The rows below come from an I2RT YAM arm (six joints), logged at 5 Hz.
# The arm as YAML. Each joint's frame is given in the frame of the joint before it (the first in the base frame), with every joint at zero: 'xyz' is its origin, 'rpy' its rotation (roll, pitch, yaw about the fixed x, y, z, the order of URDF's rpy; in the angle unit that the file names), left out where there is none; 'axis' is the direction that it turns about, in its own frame. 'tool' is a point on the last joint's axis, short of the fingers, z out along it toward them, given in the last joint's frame.
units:
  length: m
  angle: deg
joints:
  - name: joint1
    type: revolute
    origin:
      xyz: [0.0, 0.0, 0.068]
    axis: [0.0, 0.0, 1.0]
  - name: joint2
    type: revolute
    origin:
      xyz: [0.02, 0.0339, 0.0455]
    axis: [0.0, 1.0, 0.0]
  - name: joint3
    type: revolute
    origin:
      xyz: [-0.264, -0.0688, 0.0]
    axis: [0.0, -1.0, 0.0]
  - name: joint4
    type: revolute
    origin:
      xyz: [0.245, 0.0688, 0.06]
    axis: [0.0, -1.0, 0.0]
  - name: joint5
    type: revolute
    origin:
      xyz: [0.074, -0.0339, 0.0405]
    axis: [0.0, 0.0, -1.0]
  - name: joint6
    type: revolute
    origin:
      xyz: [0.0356, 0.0, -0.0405]
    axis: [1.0, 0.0, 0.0]
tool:
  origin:
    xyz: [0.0, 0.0, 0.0]
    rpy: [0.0, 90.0, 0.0]
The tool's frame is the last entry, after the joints.
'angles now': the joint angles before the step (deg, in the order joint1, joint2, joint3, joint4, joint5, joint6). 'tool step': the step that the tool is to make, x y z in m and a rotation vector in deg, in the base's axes. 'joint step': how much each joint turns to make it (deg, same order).
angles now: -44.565, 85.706, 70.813, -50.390, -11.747, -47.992
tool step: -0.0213, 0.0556, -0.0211, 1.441, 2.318, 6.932
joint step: 5.765, -10.266, -12.802, -0.413, -0.034, -1.284
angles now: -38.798, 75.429, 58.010, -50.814, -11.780, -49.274
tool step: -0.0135, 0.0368, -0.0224, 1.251, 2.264, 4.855
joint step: 5.525, -6.029, -8.836, 0.345, 0.534, 0.524
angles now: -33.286, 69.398, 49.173, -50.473, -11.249, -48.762
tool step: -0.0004, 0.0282, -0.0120, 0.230, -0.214, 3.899
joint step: 6.837, -3.263, -4.782, 2.143, 0.698, 2.923
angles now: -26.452, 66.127, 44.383, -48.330, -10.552, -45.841
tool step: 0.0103, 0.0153, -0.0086, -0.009, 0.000, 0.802
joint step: 5.430, 0.991, -1.482, 3.223, 1.614, 4.401
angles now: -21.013, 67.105, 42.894, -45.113, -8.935, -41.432
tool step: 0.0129, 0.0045, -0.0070, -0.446, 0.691, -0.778
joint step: 2.656, 3.141, 0.342, 2.720, 1.822, 3.013
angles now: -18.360, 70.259, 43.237, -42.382, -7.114, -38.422
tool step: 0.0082, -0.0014, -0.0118, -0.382, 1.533, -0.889
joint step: 0.524, 3.348, -0.347, 2.475, 1.272, 1.047
